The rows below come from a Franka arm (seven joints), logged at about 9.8 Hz.
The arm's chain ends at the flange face. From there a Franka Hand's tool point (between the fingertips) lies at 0.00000 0.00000 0.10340 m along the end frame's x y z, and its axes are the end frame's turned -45 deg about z.
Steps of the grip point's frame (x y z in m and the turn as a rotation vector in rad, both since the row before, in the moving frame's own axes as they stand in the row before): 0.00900, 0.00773, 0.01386, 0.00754, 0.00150, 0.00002; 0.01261, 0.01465, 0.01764, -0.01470, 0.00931, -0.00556; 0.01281, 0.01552, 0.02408, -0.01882, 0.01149, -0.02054; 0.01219, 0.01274, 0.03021, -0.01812, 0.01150, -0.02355; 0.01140, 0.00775, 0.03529, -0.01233, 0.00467, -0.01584; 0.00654, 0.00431, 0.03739, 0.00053, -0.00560, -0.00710; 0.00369, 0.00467, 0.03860, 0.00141, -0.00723, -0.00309; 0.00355, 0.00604, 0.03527, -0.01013, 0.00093, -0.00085; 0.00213, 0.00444, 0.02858, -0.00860, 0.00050, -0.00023; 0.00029, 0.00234, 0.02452, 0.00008, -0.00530, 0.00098; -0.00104, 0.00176, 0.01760, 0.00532, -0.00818, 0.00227
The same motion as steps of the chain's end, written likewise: 0.01227, -0.00024, 0.01386, 0.00639, -0.00427, 0.00002; 0.01752, 0.00105, 0.01766, -0.00381, 0.01698, -0.00556; 0.01781, 0.00140, 0.02411, -0.00518, 0.02143, -0.02054; 0.01546, -0.00007, 0.03023, -0.00468, 0.02094, -0.02355; 0.01229, -0.00313, 0.03530, -0.00542, 0.01202, -0.01584; 0.00812, -0.00195, 0.03739, -0.00359, -0.00433, -0.00710; 0.00654, 0.00027, 0.03860, -0.00412, -0.00611, -0.00309; 0.00597, 0.00109, 0.03528, -0.00651, 0.00782, -0.00085; 0.00398, 0.00104, 0.02858, -0.00573, 0.00643, -0.00023; 0.00225, 0.00107, 0.02452, -0.00369, -0.00380, 0.00098; 0.00150, 0.00177, 0.01760, -0.00202, -0.00955, 0.00227
